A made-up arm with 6 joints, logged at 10 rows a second.
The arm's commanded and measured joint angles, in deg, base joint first. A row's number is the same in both.
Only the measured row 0 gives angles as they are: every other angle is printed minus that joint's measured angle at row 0.
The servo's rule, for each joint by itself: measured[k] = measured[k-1] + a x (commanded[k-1-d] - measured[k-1]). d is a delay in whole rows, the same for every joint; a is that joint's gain. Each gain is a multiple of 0.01, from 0.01 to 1. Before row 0 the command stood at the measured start. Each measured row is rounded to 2 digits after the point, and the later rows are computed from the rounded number. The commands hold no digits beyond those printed.
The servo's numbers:
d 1
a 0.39 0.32 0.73 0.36 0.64 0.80
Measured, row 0:
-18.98 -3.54 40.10 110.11 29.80 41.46
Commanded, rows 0 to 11:
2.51 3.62 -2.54 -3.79 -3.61 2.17
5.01 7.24 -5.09 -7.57 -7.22 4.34
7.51 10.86 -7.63 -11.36 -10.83 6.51
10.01 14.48 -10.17 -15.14 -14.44 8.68
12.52 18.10 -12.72 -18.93 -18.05 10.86
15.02 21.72 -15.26 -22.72 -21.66 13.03
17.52 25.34 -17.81 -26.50 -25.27 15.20
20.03 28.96 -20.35 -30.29 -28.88 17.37
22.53 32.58 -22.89 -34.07 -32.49 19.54
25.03 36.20 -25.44 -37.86 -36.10 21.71
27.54 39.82 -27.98 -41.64 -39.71 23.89
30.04 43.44 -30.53 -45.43 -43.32 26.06
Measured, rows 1 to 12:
0.00 0.00 0.00 0.00 0.00 0.00
0.98 1.16 -1.85 -1.36 -2.31 1.74
2.55 3.11 -4.22 -3.60 -5.45 3.82
4.48 5.59 -6.71 -6.39 -8.89 5.97
6.64 8.43 -9.24 -9.54 -12.44 8.14
8.93 11.52 -11.78 -12.92 -16.03 10.32
11.31 14.78 -14.32 -16.45 -19.63 12.49
13.73 18.16 -16.87 -20.07 -23.24 14.66
16.19 21.62 -19.41 -23.75 -26.85 16.83
18.66 25.13 -21.95 -27.47 -30.46 19.00
21.14 28.67 -24.50 -31.21 -34.07 21.17
23.64 32.24 -27.04 -34.96 -37.68 23.35

